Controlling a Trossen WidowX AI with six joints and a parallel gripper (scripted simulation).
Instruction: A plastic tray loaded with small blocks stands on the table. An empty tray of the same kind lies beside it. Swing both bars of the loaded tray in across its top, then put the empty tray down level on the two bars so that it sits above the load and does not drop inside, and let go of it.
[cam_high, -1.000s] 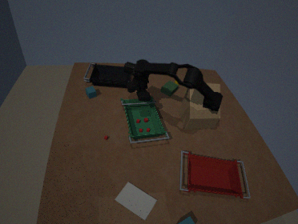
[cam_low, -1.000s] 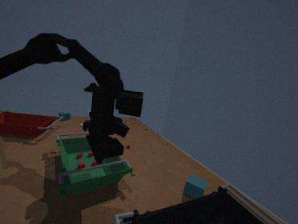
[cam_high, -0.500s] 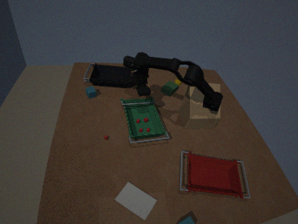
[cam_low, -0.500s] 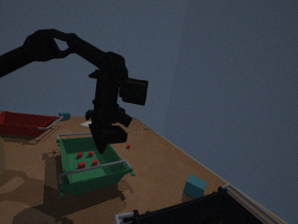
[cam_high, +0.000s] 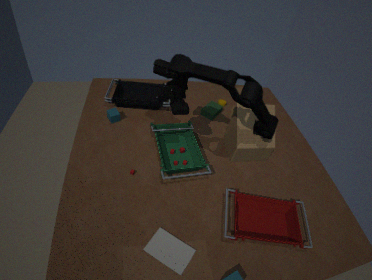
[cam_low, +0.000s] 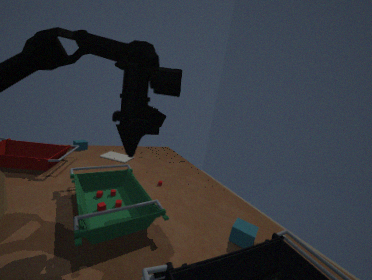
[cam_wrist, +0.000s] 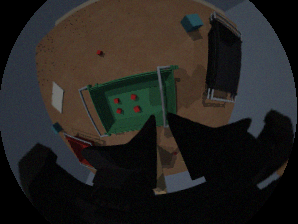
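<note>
Now: the red tray 390 mm to the left of my gripper tip, 380 mm behind it and 140 mm below it. Round my gripper tip: red block: 190 mm to the left, 180 mm below, 150 mm ahead; then white sheet: 500 mm to the left, 180 mm below, 20 mm behind; then green block: 280 mm to the right, 230 mm behind, 170 mm below.
</note>
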